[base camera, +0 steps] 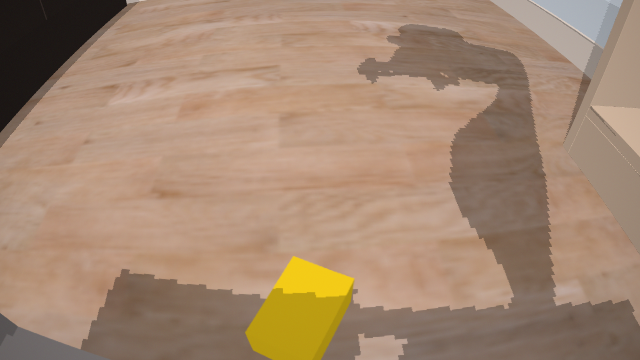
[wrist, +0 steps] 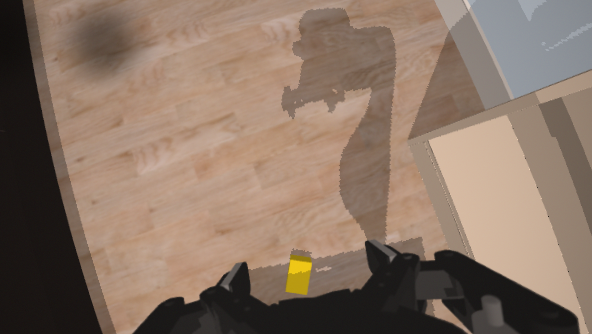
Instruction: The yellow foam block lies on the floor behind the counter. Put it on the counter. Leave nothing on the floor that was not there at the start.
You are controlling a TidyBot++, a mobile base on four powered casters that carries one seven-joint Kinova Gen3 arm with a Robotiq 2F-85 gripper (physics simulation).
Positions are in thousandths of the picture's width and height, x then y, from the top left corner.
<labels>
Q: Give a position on a counter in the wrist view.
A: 84,849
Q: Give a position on a yellow foam block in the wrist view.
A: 504,828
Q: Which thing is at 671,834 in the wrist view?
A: The gripper.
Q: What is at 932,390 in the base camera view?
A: A beige shelf unit.
</labels>
